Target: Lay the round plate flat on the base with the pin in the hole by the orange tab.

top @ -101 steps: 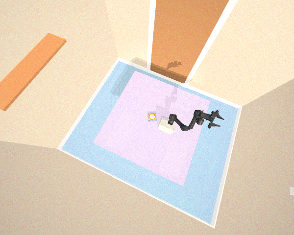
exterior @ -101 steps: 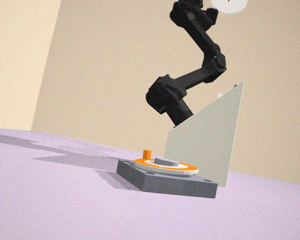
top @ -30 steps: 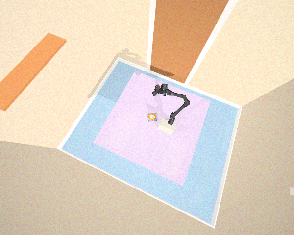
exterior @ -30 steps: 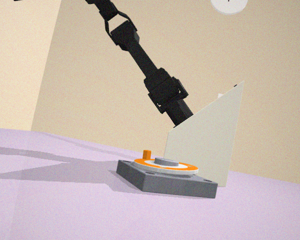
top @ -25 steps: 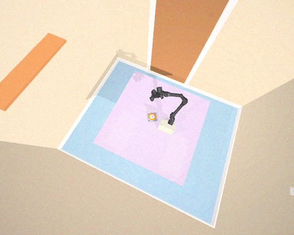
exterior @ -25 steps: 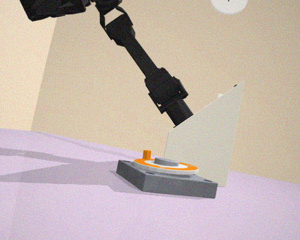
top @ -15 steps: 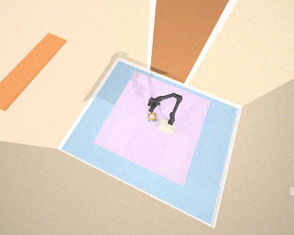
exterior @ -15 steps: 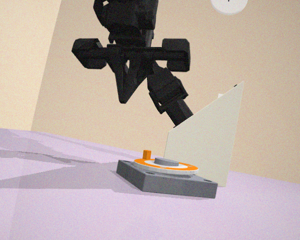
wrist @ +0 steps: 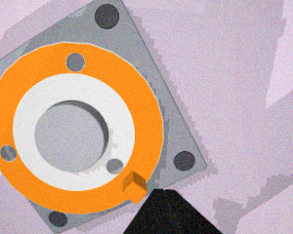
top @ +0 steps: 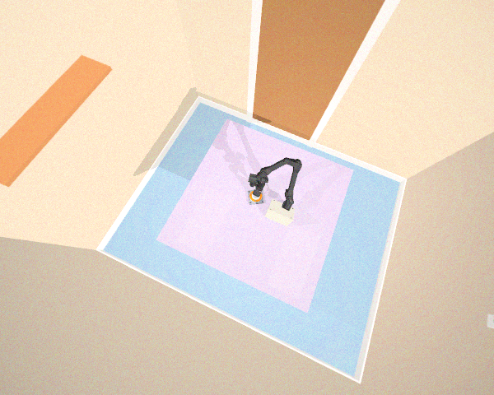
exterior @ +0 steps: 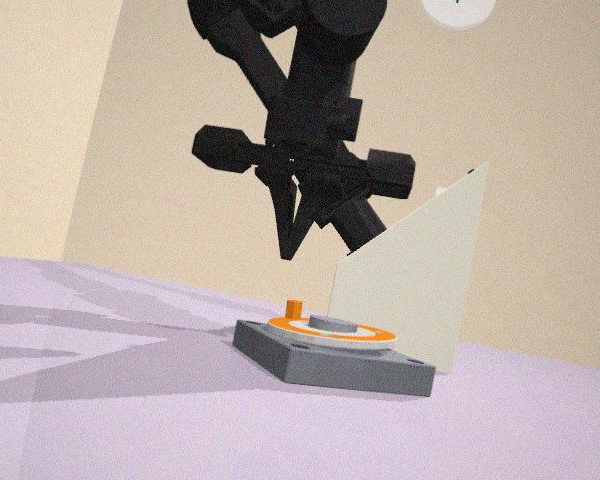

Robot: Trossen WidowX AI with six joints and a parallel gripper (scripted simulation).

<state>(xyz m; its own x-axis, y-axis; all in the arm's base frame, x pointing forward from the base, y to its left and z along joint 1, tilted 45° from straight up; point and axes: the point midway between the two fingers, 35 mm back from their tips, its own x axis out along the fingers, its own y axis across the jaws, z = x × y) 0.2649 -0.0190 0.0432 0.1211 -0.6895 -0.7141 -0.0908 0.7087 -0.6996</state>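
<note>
The round plate lies 5 cm below my gripper tip, 3 cm to the left of it and 1 cm behind it. From my gripper tip the other things lie so: square grey base (6 cm below, 5 cm to the left).
</note>
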